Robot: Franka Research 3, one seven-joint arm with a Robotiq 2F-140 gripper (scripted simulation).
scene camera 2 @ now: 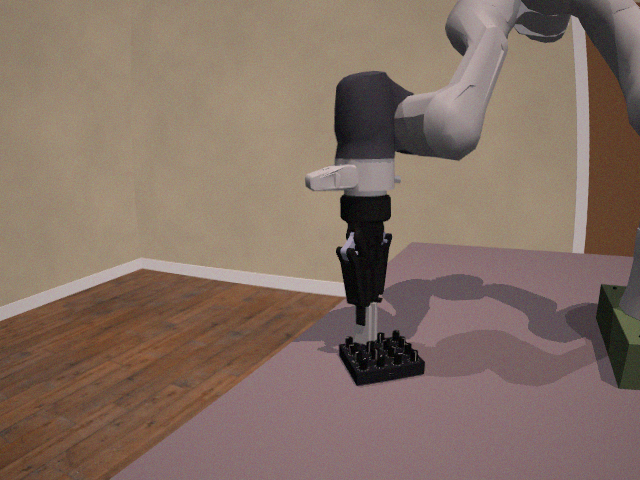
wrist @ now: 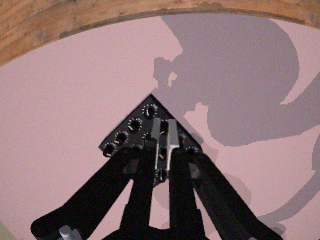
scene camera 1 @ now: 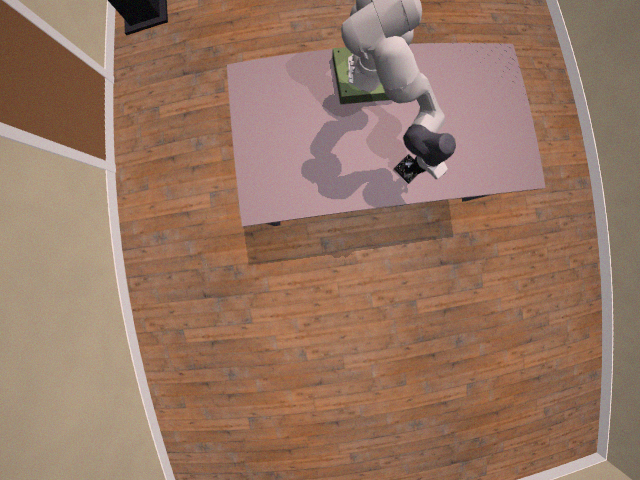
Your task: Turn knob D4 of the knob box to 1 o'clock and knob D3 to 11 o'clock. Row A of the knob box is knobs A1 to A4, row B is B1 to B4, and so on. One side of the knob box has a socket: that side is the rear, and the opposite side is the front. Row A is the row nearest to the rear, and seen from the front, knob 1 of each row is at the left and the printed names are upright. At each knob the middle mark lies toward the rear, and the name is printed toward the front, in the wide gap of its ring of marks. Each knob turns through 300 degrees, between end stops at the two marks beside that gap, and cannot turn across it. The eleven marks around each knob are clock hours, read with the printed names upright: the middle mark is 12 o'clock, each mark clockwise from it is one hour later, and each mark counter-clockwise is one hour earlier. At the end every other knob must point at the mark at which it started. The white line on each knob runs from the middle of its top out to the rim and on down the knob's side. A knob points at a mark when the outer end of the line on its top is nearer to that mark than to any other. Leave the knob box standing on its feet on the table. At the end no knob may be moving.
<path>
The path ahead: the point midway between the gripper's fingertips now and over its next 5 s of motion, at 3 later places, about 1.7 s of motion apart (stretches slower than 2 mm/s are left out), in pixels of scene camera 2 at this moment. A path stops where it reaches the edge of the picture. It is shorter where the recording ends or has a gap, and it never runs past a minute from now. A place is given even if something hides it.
My gripper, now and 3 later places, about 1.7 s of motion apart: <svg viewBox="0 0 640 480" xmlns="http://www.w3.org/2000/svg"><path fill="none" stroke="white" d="M365 340L362 322L360 314L350 309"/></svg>
</path>
